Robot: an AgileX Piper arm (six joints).
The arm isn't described. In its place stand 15 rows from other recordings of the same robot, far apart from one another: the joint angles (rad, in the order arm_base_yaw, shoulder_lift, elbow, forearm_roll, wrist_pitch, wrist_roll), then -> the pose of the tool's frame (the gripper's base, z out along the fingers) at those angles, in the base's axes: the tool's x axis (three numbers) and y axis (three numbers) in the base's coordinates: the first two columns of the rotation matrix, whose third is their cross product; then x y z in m.
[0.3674 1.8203 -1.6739 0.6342 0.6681 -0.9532] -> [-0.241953 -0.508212 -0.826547 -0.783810 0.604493 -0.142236 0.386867 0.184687 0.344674]
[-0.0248 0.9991 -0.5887 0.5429 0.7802 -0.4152] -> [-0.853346 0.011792 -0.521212 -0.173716 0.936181 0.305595 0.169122 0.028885 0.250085]
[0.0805 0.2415 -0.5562 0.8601 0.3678 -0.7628] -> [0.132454 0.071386 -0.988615 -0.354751 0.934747 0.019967 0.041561 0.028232 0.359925]
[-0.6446 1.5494 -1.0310 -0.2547 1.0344 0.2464] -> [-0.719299 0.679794 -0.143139 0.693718 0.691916 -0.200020 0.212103 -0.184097 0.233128]
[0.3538 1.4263 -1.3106 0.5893 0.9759 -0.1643] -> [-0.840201 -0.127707 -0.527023 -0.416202 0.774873 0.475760 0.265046 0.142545 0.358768]
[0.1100 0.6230 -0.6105 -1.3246 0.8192 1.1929] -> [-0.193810 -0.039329 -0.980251 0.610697 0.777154 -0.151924 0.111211 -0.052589 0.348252]
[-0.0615 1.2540 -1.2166 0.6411 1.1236 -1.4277] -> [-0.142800 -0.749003 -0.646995 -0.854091 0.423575 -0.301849 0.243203 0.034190 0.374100]
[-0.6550 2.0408 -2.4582 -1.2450 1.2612 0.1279] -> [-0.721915 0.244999 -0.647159 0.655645 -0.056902 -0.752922 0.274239 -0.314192 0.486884]
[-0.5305 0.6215 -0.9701 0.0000 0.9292 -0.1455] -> [-0.477565 0.112044 -0.871423 0.441388 0.888184 -0.127694 0.078552 -0.046078 0.401507]
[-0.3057 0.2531 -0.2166 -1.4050 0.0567 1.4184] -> [0.044238 0.000342 -0.999021 0.353175 0.935421 0.015959 0.071288 -0.027831 0.269520]
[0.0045 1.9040 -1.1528 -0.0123 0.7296 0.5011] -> [-0.869048 0.468407 -0.159216 0.462233 0.883482 0.076164 0.355925 0.000856 0.150452]
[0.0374 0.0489 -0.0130 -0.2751 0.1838 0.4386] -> [-0.121566 0.162483 -0.979194 0.032651 0.986631 0.159664 0.059414 -0.002298 0.198791]
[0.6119 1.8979 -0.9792 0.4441 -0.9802 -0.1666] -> [0.059208 0.146849 -0.987385 -0.252503 0.959158 0.127509 0.343684 0.201507 0.216086]
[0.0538 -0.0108 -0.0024 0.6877 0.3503 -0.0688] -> [-0.292440 0.526718 -0.798152 -0.125486 0.806286 0.578063 0.050802 0.022588 0.190129]
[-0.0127 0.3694 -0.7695 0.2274 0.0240 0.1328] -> [0.421490 0.347072 -0.837787 -0.150315 0.937820 0.312889 0.043242 -0.000057 0.438530]
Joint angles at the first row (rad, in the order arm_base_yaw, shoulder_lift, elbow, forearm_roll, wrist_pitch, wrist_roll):
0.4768, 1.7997, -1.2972, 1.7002, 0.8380, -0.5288
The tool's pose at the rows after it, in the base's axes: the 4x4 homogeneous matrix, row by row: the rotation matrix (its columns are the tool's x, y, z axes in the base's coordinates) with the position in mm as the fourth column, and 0 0 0 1 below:
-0.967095 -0.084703 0.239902 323.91; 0.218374 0.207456 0.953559 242.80; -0.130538 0.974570 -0.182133 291.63; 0 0 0 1
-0.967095 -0.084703 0.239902 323.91; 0.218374 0.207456 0.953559 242.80; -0.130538 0.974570 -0.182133 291.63; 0 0 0 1
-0.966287 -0.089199 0.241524 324.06; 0.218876 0.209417 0.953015 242.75; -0.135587 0.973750 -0.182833 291.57; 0 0 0 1
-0.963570 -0.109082 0.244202 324.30; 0.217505 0.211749 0.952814 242.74; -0.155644 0.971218 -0.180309 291.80; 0 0 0 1
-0.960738 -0.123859 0.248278 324.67; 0.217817 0.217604 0.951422 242.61; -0.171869 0.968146 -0.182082 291.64; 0 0 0 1
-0.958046 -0.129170 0.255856 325.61; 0.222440 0.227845 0.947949 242.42; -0.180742 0.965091 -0.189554 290.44; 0 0 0 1
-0.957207 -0.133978 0.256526 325.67; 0.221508 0.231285 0.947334 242.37; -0.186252 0.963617 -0.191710 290.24; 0 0 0 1
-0.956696 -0.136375 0.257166 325.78; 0.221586 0.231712 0.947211 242.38; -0.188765 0.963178 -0.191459 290.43; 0 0 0 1
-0.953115 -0.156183 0.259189 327.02; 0.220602 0.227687 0.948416 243.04; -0.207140 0.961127 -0.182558 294.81; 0 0 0 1
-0.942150 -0.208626 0.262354 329.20; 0.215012 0.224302 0.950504 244.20; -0.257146 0.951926 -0.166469 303.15; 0 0 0 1
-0.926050 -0.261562 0.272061 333.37; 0.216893 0.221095 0.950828 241.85; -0.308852 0.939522 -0.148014 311.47; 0 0 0 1
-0.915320 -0.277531 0.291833 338.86; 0.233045 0.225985 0.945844 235.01; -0.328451 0.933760 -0.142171 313.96; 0 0 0 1
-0.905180 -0.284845 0.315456 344.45; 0.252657 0.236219 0.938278 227.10; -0.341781 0.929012 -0.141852 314.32; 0 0 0 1
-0.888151 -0.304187 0.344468 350.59; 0.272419 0.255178 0.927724 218.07; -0.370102 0.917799 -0.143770 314.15; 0 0 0 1
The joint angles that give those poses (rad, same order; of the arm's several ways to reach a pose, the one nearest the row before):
0.4768, 1.7997, -1.2972, 1.7002, 0.8381, -0.5288
0.4768, 1.7997, -1.2972, 1.7002, 0.8381, -0.5288
0.4768, 1.7997, -1.2972, 1.7002, 0.8362, -0.5336
0.4768, 1.7997, -1.2972, 1.7048, 0.8347, -0.5568
0.4768, 1.7997, -1.2972, 1.7048, 0.8301, -0.5728
0.4768, 1.8012, -1.2972, 1.7009, 0.8198, -0.5792
0.4768, 1.8012, -1.2972, 1.6986, 0.8182, -0.5832
0.4768, 1.8012, -1.2979, 1.6986, 0.8176, -0.5852
0.4768, 1.8012, -1.3128, 1.6971, 0.8176, -0.5917
0.4768, 1.8013, -1.3414, 1.6926, 0.8176, -0.6191
0.4663, 1.8013, -1.3688, 1.6908, 0.8217, -0.6519
0.4450, 1.8012, -1.3768, 1.6907, 0.8233, -0.6668
0.4219, 1.8013, -1.3782, 1.6907, 0.8214, -0.6798
0.3965, 1.8013, -1.3782, 1.6907, 0.8153, -0.7097

